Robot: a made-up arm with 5 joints. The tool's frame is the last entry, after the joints. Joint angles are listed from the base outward.
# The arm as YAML. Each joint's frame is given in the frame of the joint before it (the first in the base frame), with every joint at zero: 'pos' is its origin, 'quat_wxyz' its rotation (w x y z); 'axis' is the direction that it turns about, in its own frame. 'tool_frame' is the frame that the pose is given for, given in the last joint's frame.
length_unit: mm
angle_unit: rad
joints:
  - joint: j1
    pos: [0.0, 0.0, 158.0]
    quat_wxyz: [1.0, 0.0, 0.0, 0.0]
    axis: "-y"
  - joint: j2
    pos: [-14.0, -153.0, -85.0]
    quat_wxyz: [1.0, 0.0, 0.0, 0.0]
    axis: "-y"
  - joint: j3
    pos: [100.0, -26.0, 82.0]
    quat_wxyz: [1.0, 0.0, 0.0, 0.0]
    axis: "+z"
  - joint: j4
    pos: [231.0, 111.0, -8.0]
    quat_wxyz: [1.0, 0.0, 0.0, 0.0]
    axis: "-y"
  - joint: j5
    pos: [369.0, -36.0, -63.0]
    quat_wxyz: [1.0, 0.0, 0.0, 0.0]
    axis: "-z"
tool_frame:
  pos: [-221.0, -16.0, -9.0]
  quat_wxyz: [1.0, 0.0, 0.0, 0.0]
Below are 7 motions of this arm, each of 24 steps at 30 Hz.
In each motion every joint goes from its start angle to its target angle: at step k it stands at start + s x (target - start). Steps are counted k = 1, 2, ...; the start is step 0. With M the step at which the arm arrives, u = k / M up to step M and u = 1 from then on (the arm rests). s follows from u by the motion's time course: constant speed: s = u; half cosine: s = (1 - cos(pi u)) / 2; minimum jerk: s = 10 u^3 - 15 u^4 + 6 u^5.
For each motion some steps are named. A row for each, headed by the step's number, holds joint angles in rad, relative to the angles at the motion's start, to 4 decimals.
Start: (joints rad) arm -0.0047 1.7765 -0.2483 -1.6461 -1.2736
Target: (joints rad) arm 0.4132 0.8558 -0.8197 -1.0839 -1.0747
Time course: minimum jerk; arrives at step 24
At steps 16, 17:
16: 0.3302 -0.7275 -0.4515 0.4442 0.1572
17: 0.3543 -0.7805 -0.4844 0.4766 0.1686

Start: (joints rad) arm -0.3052 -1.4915 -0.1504 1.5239 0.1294
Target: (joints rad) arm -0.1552 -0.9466 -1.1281 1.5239 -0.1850
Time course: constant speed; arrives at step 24
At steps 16, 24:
16: 0.1000 0.3633 -0.6518 0.0000 -0.2096
24: 0.1500 0.5449 -0.9777 0.0000 -0.3144

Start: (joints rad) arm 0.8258 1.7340 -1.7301 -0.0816 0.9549
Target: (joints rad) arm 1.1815 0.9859 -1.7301 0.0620 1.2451
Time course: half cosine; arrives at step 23
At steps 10, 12, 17, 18, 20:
10: 0.1417 -0.2979 0.0000 0.0572 0.1156
12: 0.1900 -0.3996 0.0000 0.0767 0.1550
17: 0.2992 -0.6294 0.0000 0.1208 0.2441
18: 0.3158 -0.6642 0.0000 0.1275 0.2577
20: 0.3410 -0.7171 0.0000 0.1377 0.2782

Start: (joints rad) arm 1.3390 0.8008 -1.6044 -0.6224 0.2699
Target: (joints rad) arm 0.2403 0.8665 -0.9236 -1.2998 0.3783
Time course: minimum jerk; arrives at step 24
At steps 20, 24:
20: -1.0597 0.0634 0.6566 -0.6534 0.1046
24: -1.0987 0.0657 0.6808 -0.6774 0.1084

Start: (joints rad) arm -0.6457 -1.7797 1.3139 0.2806 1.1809
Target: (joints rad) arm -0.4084 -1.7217 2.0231 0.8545 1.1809
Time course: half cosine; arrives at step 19
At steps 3, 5, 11, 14, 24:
3: 0.0143 0.0035 0.0427 0.0346 0.0000
5: 0.0383 0.0094 0.1144 0.0926 0.0000
11: 0.1478 0.0361 0.4416 0.3574 0.0000
14: 0.1990 0.0486 0.5948 0.4813 0.0000
24: 0.2373 0.0580 0.7092 0.5739 0.0000

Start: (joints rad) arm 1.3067 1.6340 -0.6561 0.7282 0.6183
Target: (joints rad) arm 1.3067 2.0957 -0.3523 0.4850 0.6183
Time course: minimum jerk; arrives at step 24
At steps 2, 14, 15, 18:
2: 0.0000 0.0023 0.0015 -0.0012 0.0000
14: 0.0000 0.3017 0.1985 -0.1589 0.0000
15: 0.0000 0.3346 0.2202 -0.1763 0.0000
18: 0.0000 0.4139 0.2724 -0.2180 0.0000

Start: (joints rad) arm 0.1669 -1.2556 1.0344 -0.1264 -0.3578
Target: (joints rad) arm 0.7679 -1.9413 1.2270 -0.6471 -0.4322
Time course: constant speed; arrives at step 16
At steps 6, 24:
6: 0.2254 -0.2571 0.0722 -0.1953 -0.0279
24: 0.6010 -0.6857 0.1926 -0.5207 -0.0744

